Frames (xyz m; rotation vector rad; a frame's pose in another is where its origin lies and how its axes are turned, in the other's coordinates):
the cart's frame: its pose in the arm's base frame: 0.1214 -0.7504 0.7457 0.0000 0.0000 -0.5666
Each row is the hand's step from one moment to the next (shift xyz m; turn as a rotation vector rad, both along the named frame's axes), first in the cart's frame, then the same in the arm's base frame.
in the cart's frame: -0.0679 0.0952 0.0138 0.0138 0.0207 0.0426
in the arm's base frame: -0.0062 0.1168 0.0138 0.0228 0.0101 0.0426
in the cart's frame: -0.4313 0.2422 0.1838 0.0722 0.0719 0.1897
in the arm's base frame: -0.2339 0.4359 0.1838 0.0995 0.0219 0.1897
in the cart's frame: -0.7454 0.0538 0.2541 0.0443 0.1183 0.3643
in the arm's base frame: -0.6000 0.4455 0.2541 0.1009 0.0760 0.3643
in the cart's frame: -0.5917 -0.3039 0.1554 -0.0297 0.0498 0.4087
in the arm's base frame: -0.6624 0.0612 0.1554 0.0017 0.0580 0.4087
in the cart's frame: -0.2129 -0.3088 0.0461 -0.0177 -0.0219 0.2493
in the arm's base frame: -0.3454 -0.1463 0.0461 -0.0267 -0.0090 0.2493
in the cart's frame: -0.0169 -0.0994 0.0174 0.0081 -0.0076 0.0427
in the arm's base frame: -0.0676 -0.0748 0.0174 0.0028 -0.0108 0.0427
